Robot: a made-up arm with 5 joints.
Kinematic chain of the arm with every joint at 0, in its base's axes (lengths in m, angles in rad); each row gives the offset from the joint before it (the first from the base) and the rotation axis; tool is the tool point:
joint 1: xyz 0 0 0.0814 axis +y
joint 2: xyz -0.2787 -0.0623 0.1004 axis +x
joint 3: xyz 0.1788 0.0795 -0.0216 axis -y
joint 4: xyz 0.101 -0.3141 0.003 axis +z
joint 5: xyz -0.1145 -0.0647 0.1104 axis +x
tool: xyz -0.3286 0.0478 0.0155
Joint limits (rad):
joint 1: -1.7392..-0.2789
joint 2: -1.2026..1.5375
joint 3: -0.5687..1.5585
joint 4: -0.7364..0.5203
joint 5: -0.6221..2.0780
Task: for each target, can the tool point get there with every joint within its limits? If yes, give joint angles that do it. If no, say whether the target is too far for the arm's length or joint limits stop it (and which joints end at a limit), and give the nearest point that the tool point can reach.
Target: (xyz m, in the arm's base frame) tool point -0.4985 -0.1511 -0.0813
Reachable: yes | joints -0.9666 -0.3378 -0.1134 -0.2819 0.8828
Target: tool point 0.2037 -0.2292 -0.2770
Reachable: yes | joints -1.6028 0.0387 1.2138 -0.2121 0.6891
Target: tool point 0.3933 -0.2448 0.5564
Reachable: no: joint limits stop it (at a limit: joint 1, joint 3, joint 4, joint 5) | nearest point 0.4554 -0.2321 -0.0455 | short by 0.605 m
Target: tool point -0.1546 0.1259 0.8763
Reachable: no: joint limits stop it (at a limit: joint 1, joint 2, joint 3, joint 4) | nearest point -0.3964 -0.0249 0.6753 | short by 0.349 m
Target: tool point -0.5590 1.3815 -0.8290
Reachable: no: too far | nearest point -0.1725 0.2698 -0.2726 | short by 1.302 m
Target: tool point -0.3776 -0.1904 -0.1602
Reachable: yes | joints -1.1714 0.3003 -0.2601 -0.4024 0.0211
